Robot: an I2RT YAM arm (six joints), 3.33 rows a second.
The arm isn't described. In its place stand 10 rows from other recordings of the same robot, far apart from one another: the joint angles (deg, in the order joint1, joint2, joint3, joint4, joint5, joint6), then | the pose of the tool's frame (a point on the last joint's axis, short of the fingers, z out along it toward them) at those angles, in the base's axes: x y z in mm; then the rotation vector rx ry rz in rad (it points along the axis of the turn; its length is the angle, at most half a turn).
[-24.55, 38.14, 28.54, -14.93, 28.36, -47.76] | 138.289 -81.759 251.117 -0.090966 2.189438 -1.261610
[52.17, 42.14, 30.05, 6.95, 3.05, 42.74] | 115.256 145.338 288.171 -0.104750 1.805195 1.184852
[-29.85, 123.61, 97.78, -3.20, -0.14, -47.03] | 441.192 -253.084 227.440 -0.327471 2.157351 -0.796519
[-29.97, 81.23, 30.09, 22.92, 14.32, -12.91] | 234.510 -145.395 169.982 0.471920 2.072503 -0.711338
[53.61, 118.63, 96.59, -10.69, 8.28, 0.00] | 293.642 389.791 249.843 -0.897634 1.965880 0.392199
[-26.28, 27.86, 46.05, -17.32, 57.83, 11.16] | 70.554 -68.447 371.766 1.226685 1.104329 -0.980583
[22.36, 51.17, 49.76, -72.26, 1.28, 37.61] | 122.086 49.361 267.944 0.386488 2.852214 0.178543
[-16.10, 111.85, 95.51, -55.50, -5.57, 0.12] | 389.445 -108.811 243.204 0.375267 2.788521 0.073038
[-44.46, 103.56, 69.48, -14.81, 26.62, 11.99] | 265.775 -283.161 202.818 1.354775 2.062882 -0.816104
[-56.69, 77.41, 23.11, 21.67, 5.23, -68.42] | 132.562 -207.638 148.189 -0.190921 2.462400 -1.250842
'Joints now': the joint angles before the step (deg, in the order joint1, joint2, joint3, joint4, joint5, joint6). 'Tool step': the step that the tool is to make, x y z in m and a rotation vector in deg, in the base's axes. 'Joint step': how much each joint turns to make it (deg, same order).
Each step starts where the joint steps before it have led.
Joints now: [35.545 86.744 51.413 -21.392 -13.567 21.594]
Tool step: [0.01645 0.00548 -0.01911 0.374 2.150 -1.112]
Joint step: [-1.065 5.788 1.296 3.166 -1.272 0.897]
